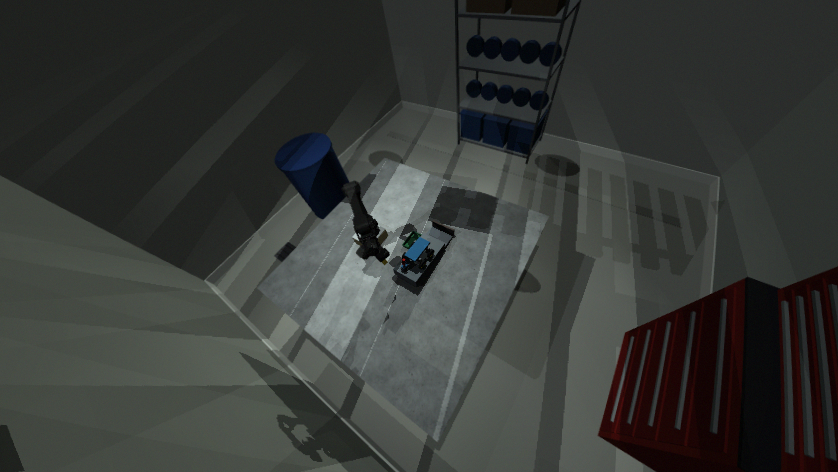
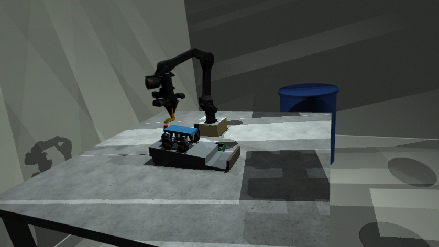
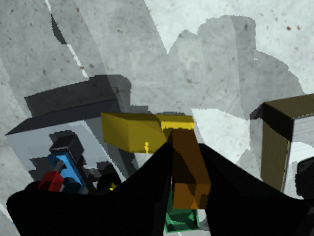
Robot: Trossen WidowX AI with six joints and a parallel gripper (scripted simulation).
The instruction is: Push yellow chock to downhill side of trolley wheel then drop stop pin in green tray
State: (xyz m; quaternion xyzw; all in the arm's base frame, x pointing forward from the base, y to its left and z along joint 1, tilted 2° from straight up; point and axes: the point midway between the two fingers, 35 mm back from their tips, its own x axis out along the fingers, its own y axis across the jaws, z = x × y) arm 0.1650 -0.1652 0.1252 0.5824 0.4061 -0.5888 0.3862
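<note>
The yellow chock is 2 cm ahead of my gripper tip, 1 cm to the right of it and 1 cm below it. From my gripper tip the other things lie so: trolley (17 cm ahead, 11 cm to the left, 6 cm below); green tray (23 cm to the left, 18 cm below, 6 cm ahead); red-headed stop pin (14 cm ahead, 5 cm below, 1 cm to the left).
</note>
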